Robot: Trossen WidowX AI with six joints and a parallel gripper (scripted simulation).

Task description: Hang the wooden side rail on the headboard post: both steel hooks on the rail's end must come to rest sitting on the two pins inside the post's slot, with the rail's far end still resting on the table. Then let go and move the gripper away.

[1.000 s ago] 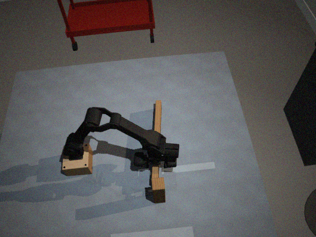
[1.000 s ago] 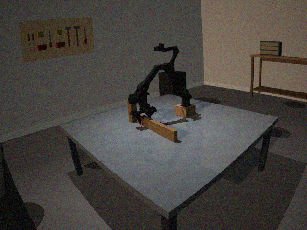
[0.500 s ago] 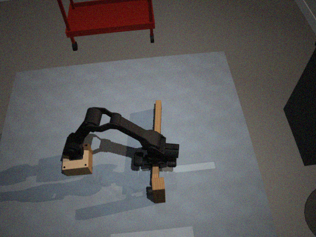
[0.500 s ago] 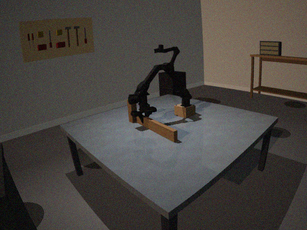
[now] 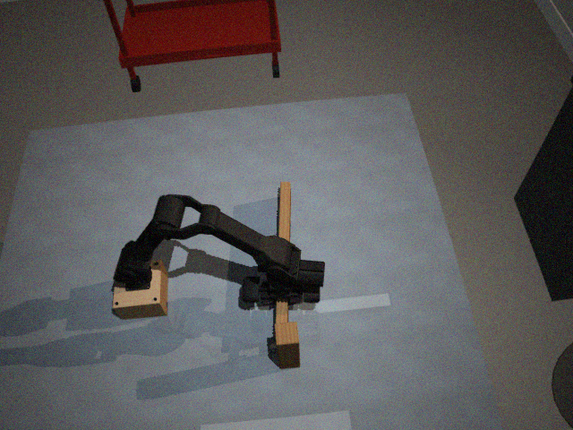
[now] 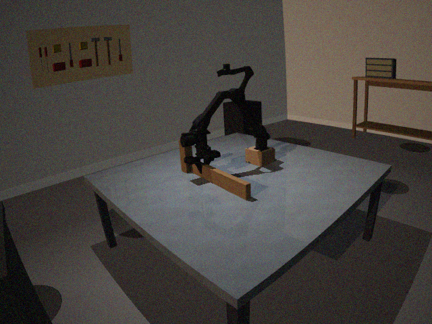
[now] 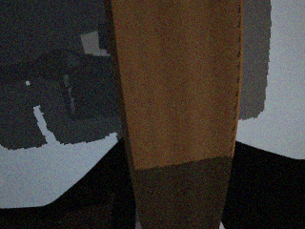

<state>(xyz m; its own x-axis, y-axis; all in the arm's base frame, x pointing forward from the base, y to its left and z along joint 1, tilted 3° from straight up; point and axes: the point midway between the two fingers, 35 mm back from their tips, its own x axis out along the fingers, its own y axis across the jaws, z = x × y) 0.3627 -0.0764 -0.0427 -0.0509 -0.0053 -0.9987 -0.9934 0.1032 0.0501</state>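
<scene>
The headboard post lies 140 mm to the right of my gripper tip and 60 mm above it.
</scene>
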